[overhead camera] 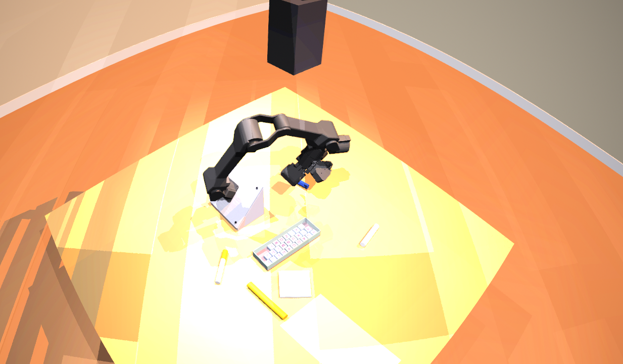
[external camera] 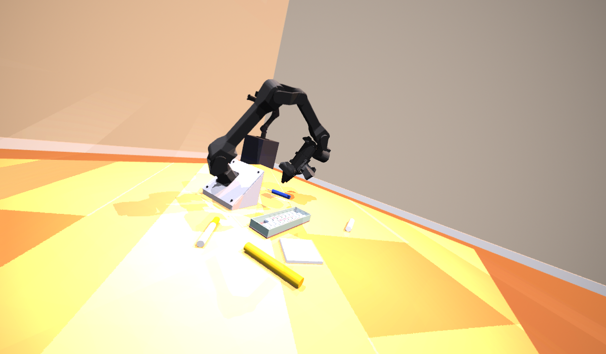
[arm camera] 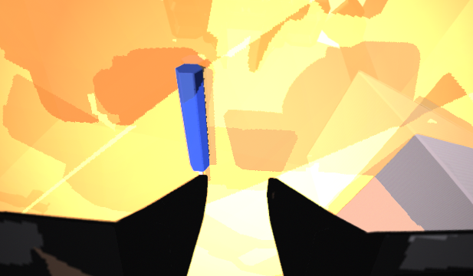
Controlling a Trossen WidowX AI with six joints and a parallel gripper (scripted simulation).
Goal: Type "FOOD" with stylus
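My gripper tip is 7 cm above the blue stylus, 5 cm past it and 3 cm to the right of it. Round my gripper tip: white cylinder: 31 cm ahead, 6 cm below, 3 cm to the left; white pad: 27 cm to the right, 27 cm ahead, 7 cm below; white-and-yellow marker: 39 cm to the right, 7 cm below, 7 cm ahead.
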